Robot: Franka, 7 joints.
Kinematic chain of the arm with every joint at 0, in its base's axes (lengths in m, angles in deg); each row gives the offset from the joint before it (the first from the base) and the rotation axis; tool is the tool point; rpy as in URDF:
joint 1: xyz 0 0 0.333 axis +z
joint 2: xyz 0 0 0 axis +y
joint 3: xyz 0 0 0.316 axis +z
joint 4: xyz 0.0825 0 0 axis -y
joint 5: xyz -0.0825 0 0.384 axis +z
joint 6: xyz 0 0 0 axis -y
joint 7: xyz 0.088 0 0 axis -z
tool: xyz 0 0 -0.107 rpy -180 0 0
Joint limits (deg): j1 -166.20..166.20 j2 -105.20..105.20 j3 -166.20..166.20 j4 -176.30..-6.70 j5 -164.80..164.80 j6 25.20..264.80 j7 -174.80..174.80
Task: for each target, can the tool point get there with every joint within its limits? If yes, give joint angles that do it. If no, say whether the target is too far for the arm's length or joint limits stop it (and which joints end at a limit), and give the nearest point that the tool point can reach.
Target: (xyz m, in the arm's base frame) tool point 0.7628 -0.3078 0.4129
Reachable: yes | joints -12.98 55.62 -21.36 -44.90 34.26 123.14 28.16
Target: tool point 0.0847 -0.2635 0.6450
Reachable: yes | joints 15.78 86.15 -120.88 -151.60 -115.09 57.37 31.20
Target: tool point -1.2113 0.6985 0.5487
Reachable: no: too far | nearest point -0.7345 0.4235 0.4638 | short by 0.557 m
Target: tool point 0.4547 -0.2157 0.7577
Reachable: yes | joints -133.40 4.75 98.15 -97.52 -61.36 222.98 -81.09
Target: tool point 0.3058 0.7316 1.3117
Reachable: no: too far | nearest point 0.2083 0.4983 0.9996 | short by 0.402 m
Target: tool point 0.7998 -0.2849 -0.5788
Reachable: no: too far | nearest point 0.5685 -0.2025 -0.2535 | short by 0.408 m
